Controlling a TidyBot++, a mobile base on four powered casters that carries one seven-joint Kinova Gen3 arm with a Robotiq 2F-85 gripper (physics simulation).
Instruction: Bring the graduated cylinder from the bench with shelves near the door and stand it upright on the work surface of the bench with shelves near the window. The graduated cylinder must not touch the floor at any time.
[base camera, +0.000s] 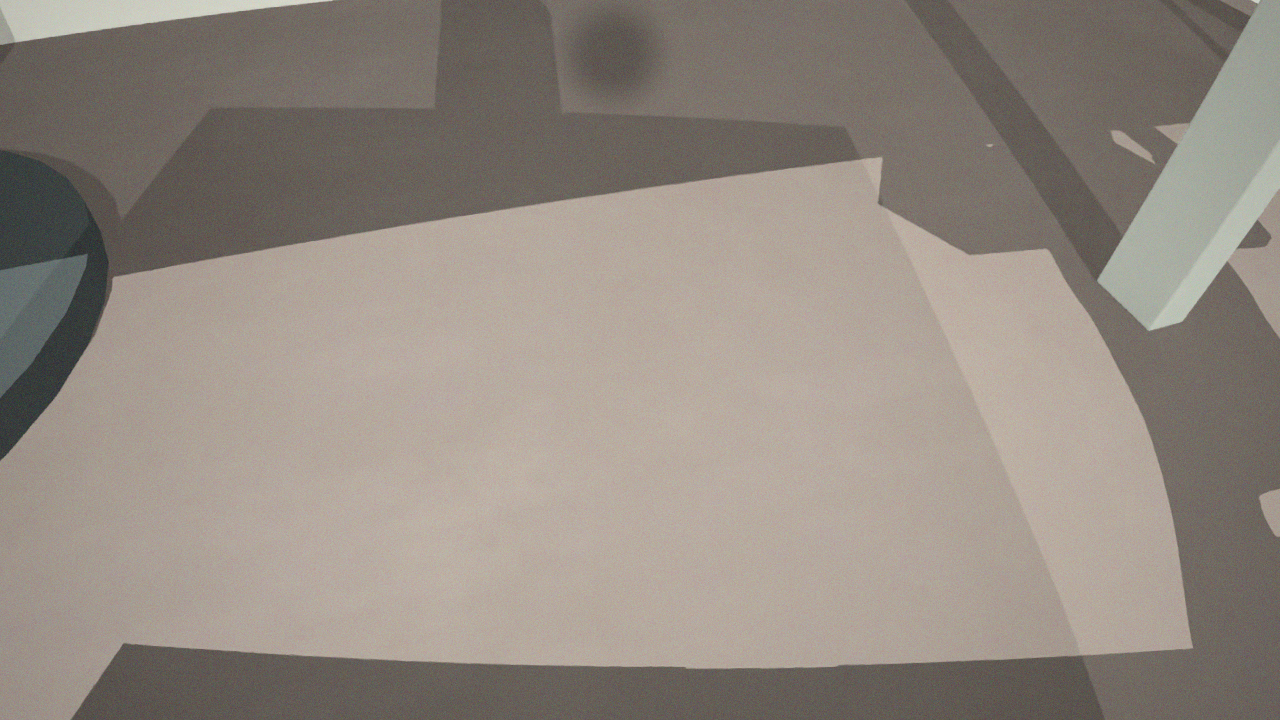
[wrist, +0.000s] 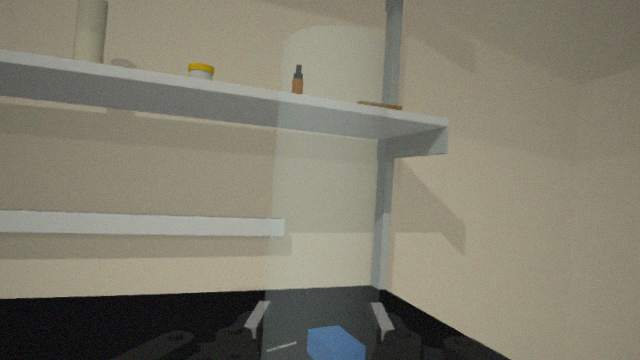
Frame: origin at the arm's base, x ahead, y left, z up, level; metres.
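Seen in the pictures: gripper, between the fingertips: (wrist: 320, 322).
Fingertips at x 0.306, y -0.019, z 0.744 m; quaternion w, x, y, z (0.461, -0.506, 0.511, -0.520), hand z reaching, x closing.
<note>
Pixels of each thing's middle, then the offset from my fingertips to it. "spot": a spot on its surface instead. Level surfaces: height alone.
- graduated cylinder, a spot on its surface: (wrist: 325, 195) spot: dx -0.049, dy +0.004, dz +0.061 m
- black work surface, height of its surface: dz -0.226 m
- bench with a white shelf, height of its surface: dz +0.212 m
- blue block, middle of its body: (wrist: 334, 349) dx +0.411, dy -0.056, dz -0.206 m
- yellow-lidded jar, middle of its body: (wrist: 200, 81) dx +0.553, dy +0.239, dz +0.261 m
- pale leg, a spot on its surface: (base camera: 1190, 197) spot: dx +0.197, dy -0.379, dz -1.039 m
The graduated cylinder (wrist: 325, 195) is a tall, clear, see-through tube in the middle of the wrist view, close to the camera and roughly upright. My gripper (wrist: 320, 322) is shut on it, with one fingertip at each side of the tube. The cylinder's lower end is out of view. Behind it is the black work surface (wrist: 125, 325) of a bench with a white shelf (wrist: 150, 85) above. I cannot tell whether the cylinder touches the work surface. The gripper does not show in the base camera view.
A blue block (wrist: 334, 342) shows through the cylinder, on the work surface. A yellow-lidded jar (wrist: 201, 71) and an orange bottle (wrist: 297, 82) stand on the shelf. A grey upright (wrist: 382, 225) is at right. The base camera view shows a pale leg (base camera: 1190, 197) and a dark round object (base camera: 44, 295).
</note>
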